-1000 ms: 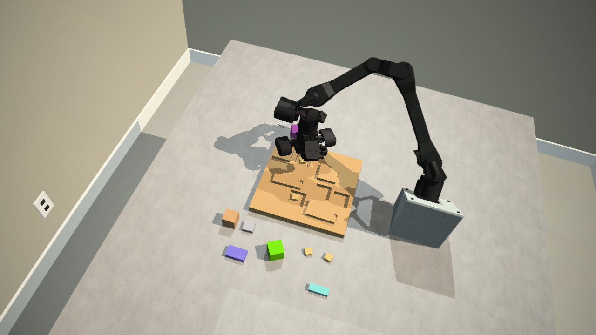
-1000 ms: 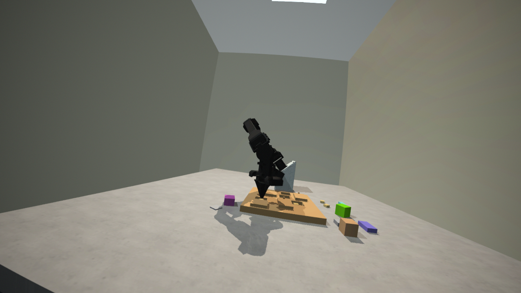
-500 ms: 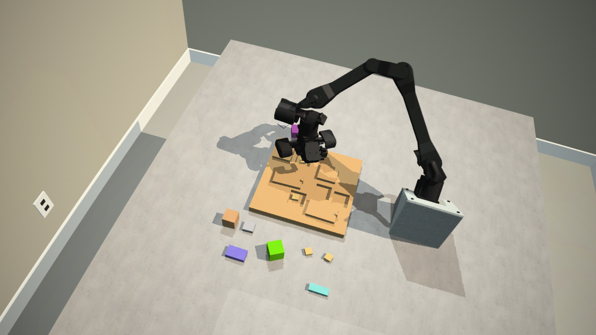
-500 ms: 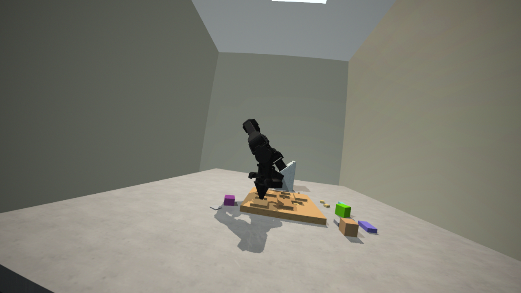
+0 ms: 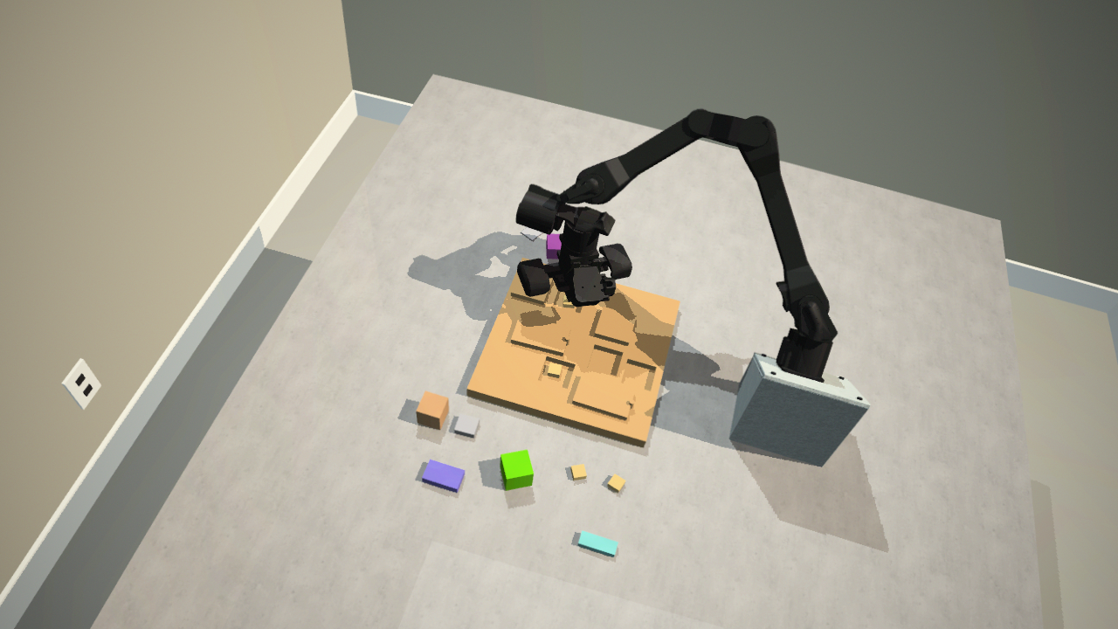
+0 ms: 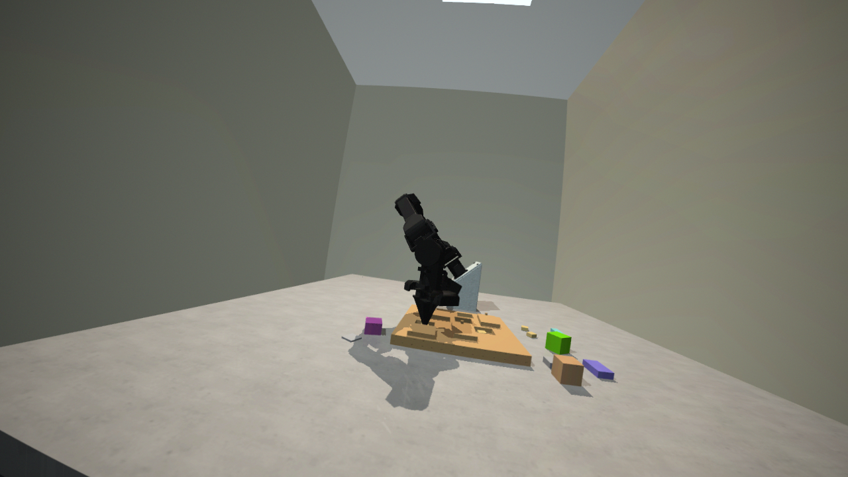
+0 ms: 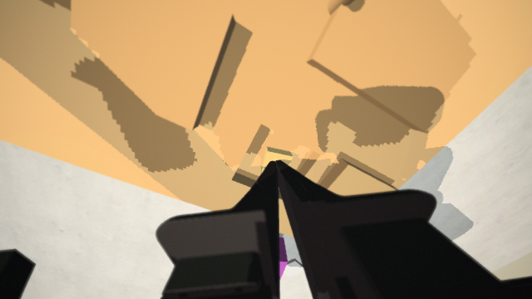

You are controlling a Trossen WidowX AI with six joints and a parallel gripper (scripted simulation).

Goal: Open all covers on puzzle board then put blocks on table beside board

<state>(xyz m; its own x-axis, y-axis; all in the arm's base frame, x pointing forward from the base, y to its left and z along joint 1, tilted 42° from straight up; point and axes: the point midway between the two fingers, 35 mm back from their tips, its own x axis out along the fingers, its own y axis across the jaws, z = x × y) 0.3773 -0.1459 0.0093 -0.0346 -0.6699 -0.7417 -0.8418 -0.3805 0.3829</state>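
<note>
Right now the magenta block is 5 cm ahead of my gripper tip, 12 cm to the right of it and 1 cm below it. Round my gripper tip: orange block (15 cm ahead, 28 cm to the left); then grey block (10 cm ahead, 28 cm to the left, 1 cm below); then thin grey plate (11 cm ahead, 15 cm to the right, 2 cm below).
</note>
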